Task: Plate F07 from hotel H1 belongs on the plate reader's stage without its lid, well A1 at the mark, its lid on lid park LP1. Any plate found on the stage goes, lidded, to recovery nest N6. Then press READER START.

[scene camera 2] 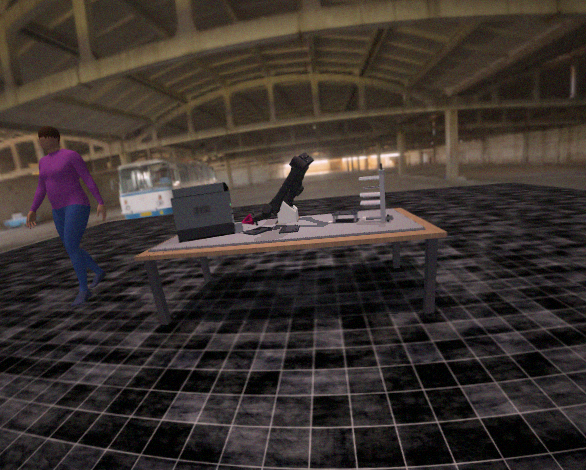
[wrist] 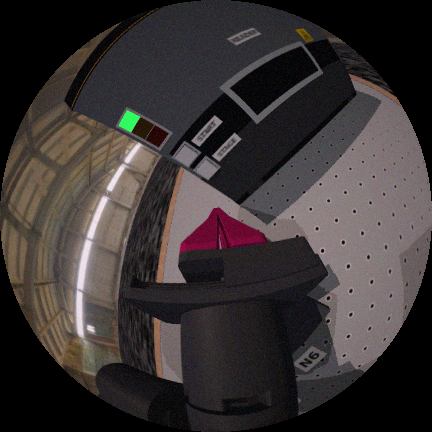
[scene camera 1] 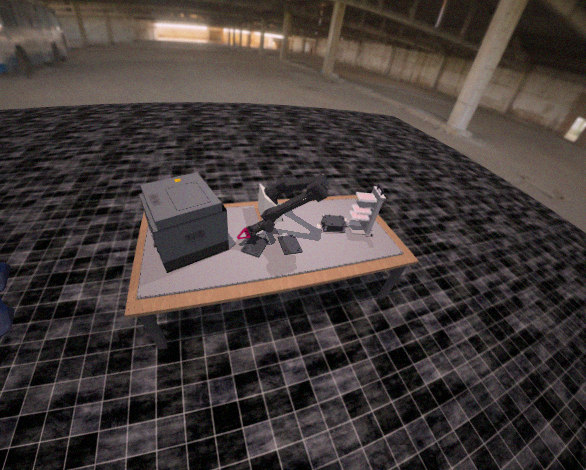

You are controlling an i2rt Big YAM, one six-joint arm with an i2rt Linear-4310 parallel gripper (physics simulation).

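Places are measured from the arm's base along level axes (x ahead, y left, z up), in metres.
Where they show: gripper, fingertip midpoint: (scene camera 2: 241, 222) (wrist: 216, 212) (scene camera 1: 237, 238); arm's base, origin of the base link: (scene camera 2: 285, 201) (scene camera 1: 270, 196).
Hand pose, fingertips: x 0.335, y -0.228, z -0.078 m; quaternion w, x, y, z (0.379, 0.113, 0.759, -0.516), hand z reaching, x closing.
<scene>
Things, the pixels of their top centre, and the offset from my fingertips. "spot": a spot on its surface instead. Level surfaces: height alone.
- dark grey plate reader, middle of its top: (scene camera 1: 180, 192) (scene camera 2: 201, 185) dy -0.302, dx -0.054, dz +0.284 m
- START button, middle of its top: (wrist: 179, 150) dy -0.059, dx +0.011, dz +0.057 m
- STAGE button, middle of its top: (wrist: 201, 164) dy -0.059, dx +0.011, dz +0.025 m
- N6 label, surface spot: (wrist: 310, 358) spot: dy +0.159, dx -0.094, dz -0.069 m
- pegboard mat, its level: dz -0.069 m
The dark grey plate reader (scene camera 1: 192, 232) (scene camera 2: 204, 212) (wrist: 165, 65) stands at the table's left end. In the wrist view its framed opening is dark, the stage does not show outside it, and its green light (wrist: 129, 121) is lit. The START button (wrist: 186, 154) and STAGE button (wrist: 206, 168) sit at its front corner. My gripper (scene camera 1: 241, 234) (scene camera 2: 246, 219) (wrist: 216, 212) is shut and empty, a short way from the buttons. The N6 label (wrist: 310, 358) shows beside the gripper body. The hotel (scene camera 1: 376, 212) (scene camera 2: 383, 197) holds several pale plates at the right; their labels are unreadable.
Two dark flat nests (scene camera 1: 255, 247) (scene camera 1: 290, 244) lie in front of the arm. A dark box-like holder (scene camera 1: 333, 223) (scene camera 2: 345, 217) stands between the arm and the hotel. The pegboard mat (scene camera 1: 200, 280) lies on the wood-edged table (scene camera 1: 280, 289). A person (scene camera 2: 67, 180) stands beyond the table's left end.
</scene>
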